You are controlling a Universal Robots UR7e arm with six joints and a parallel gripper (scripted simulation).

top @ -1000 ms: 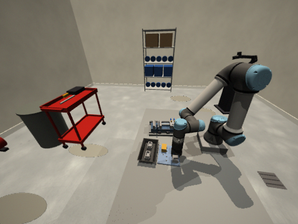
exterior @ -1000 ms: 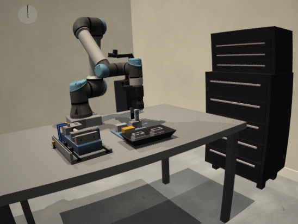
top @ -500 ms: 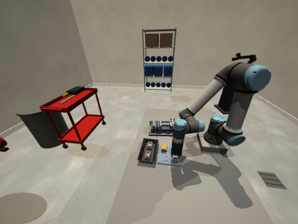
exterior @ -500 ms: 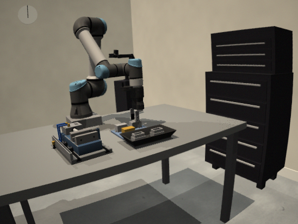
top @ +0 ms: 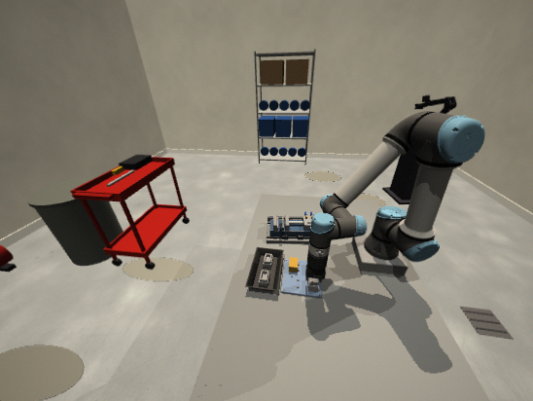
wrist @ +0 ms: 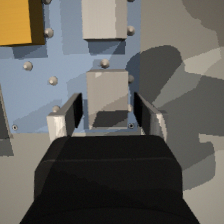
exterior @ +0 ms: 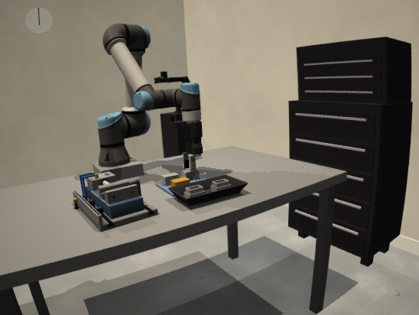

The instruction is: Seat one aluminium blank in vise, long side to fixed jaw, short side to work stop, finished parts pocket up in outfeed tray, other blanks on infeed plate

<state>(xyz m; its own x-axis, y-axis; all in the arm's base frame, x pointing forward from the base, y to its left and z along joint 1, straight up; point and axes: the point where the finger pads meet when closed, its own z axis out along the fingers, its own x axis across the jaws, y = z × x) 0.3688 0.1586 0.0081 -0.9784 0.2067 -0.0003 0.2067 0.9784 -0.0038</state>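
Now: the aluminium blank 4 cm below my hand. Round my hand: brass blank (11 cm to the right, 7 cm ahead, 4 cm below); then vise (37 cm to the right, 4 cm ahead, 3 cm below).
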